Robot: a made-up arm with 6 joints.
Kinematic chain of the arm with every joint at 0, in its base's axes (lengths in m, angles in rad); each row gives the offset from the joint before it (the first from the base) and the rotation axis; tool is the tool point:
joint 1: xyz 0 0 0.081 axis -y
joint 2: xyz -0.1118 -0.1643 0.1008 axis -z
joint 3: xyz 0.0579 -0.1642 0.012 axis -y
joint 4: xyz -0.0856 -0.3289 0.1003 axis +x
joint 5: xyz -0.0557 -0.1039 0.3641 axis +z
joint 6: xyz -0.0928 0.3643 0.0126 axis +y
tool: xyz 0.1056 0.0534 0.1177
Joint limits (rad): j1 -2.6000..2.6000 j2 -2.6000..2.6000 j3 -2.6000..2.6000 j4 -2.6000..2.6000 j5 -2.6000..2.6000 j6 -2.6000..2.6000
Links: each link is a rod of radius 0.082 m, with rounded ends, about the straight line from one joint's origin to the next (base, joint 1, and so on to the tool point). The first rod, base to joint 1, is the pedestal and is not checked.
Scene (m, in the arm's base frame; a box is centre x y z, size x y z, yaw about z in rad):
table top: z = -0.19
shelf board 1: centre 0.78 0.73 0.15 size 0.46 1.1 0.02 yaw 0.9
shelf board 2: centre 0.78 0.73 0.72 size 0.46 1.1 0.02 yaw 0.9
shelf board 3: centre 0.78 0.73 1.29 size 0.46 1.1 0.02 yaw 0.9
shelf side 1: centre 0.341 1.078 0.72 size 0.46 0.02 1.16 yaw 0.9
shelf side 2: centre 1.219 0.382 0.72 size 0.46 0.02 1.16 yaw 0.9
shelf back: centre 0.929 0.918 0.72 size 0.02 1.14 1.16 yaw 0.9
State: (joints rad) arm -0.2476 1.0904 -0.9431 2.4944 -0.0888 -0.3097
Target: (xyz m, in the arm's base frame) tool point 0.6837 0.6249 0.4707
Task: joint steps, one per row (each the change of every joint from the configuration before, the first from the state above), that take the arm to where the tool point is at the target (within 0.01 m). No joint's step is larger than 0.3 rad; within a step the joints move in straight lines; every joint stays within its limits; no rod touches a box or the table.
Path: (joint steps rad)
1: -0.2048 0.0365 -0.0512 0.0132 0.2884 -0.1507
2: -0.2049 0.0366 -0.0512 0.0132 0.2884 -0.1507
3: -0.2048 0.0365 -0.0511 0.0132 0.2884 -0.1507
4: -0.2048 0.0366 -0.0512 0.0132 0.2884 -0.1507
5: -0.2049 0.0365 -0.0512 0.0132 0.2883 -0.1507
6: -0.2048 0.0365 -0.0512 0.0132 0.2884 -0.1507
7: -0.2048 0.0366 -0.0511 0.0132 0.2884 -0.1507
8: -0.2048 0.0365 -0.0512 0.0132 0.2884 -0.1507
9: 0.0009 0.1540 0.0133 0.0000 -0.2495 0.1730
10: 0.0009 0.1541 0.0132 0.0000 -0.2495 0.1730
11: 0.0010 0.1540 0.0133 0.0000 -0.2496 0.1729
12: 0.0009 0.1540 0.0133 0.0000 -0.2495 0.1730
13: 0.0009 0.1540 0.0132 0.0000 -0.2495 0.1729

